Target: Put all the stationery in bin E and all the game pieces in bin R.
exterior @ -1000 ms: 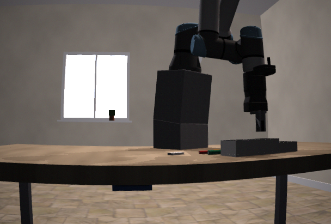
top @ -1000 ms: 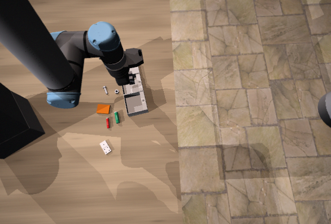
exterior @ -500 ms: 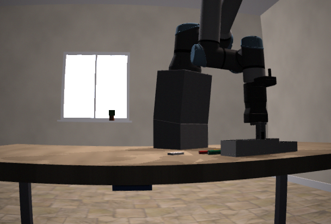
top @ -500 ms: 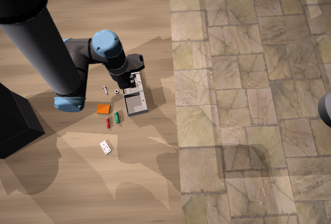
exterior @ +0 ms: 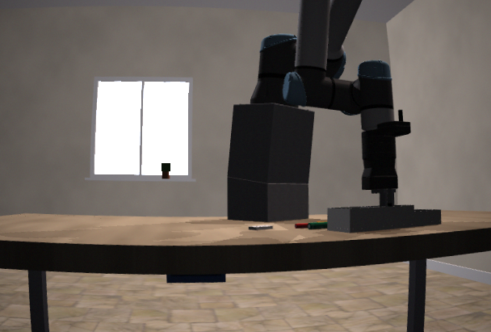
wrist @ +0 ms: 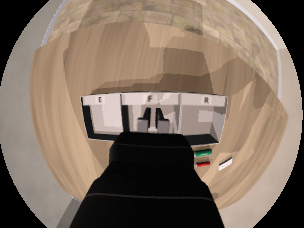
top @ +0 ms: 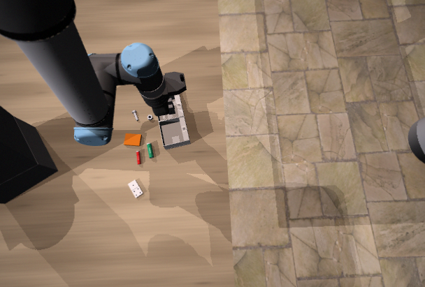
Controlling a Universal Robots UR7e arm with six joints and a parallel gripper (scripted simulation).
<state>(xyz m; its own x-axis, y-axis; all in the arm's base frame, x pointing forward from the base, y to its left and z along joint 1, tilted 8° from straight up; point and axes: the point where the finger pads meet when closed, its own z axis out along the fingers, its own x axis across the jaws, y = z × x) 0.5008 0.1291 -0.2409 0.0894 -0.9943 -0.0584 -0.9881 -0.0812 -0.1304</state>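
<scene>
Right now my hand is 10 mm past the tray and 10 mm above it. From my hand the other things lie so: bolt 130 mm behind, 30 mm below, 10 mm to the left; green marker 130 mm to the right, 80 mm behind, 30 mm below; nut 80 mm behind, 30 mm below, 10 mm to the right.
</scene>
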